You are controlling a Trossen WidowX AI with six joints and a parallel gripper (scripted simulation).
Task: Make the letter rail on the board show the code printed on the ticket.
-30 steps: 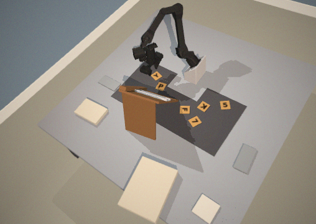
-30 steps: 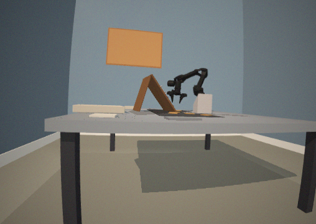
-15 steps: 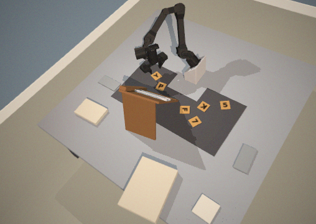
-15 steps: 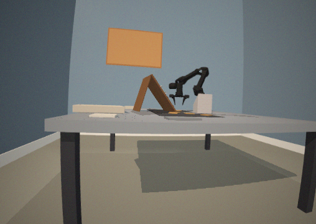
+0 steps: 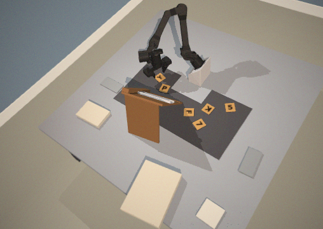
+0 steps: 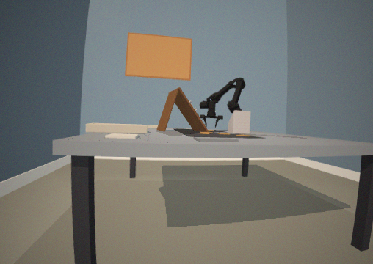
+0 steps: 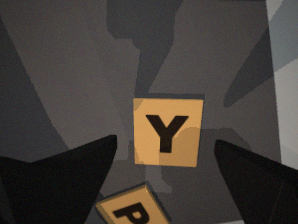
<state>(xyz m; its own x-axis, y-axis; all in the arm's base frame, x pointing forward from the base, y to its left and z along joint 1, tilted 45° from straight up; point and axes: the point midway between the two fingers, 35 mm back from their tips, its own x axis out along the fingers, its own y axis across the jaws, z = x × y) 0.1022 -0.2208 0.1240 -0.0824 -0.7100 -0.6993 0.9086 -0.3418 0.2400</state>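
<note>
My gripper tip is 2 cm above the y tile. The rest, counted from my gripper tip: white ticket: 18 cm ahead, 17 cm to the left, 6 cm above; p tile: 7 cm ahead, 8 cm to the left, 2 cm below; dark mat: 9 cm ahead, 22 cm to the left, 3 cm below.
</note>
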